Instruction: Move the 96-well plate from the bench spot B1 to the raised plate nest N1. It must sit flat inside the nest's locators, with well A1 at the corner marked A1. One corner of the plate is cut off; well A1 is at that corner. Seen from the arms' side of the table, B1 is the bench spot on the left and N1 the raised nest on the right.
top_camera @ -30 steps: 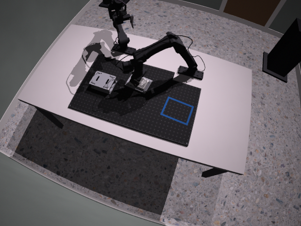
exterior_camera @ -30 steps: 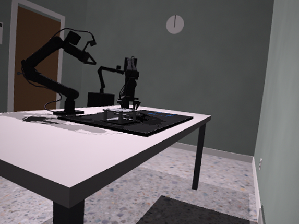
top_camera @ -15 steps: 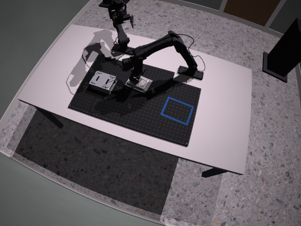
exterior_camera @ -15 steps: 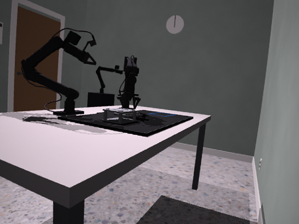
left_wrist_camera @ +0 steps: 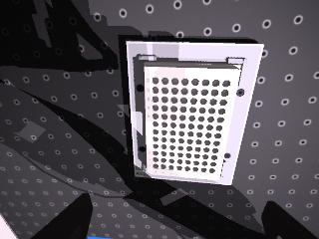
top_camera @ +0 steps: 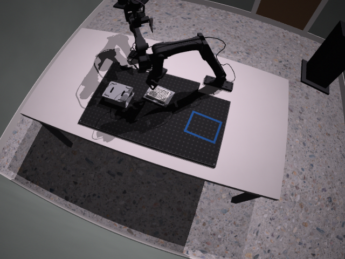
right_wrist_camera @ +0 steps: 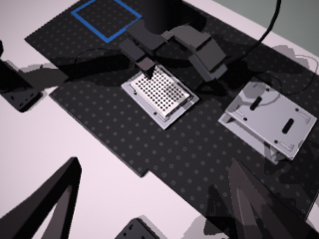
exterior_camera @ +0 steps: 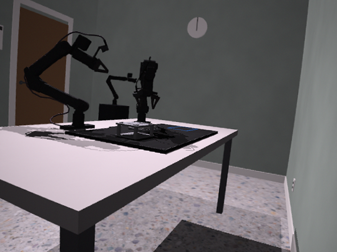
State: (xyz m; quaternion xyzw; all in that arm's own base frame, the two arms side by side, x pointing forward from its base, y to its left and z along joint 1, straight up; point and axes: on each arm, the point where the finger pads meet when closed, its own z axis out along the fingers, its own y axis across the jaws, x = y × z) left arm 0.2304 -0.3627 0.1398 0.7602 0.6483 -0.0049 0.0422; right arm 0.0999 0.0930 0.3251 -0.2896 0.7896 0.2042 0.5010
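Right now my right hand is 170 mm short of the 96-well plate, 170 mm to the right of it and 300 mm above it. From my right hand the other things lie so: grey plate nest 280 mm ahead, 60 mm to the right, 260 mm below.
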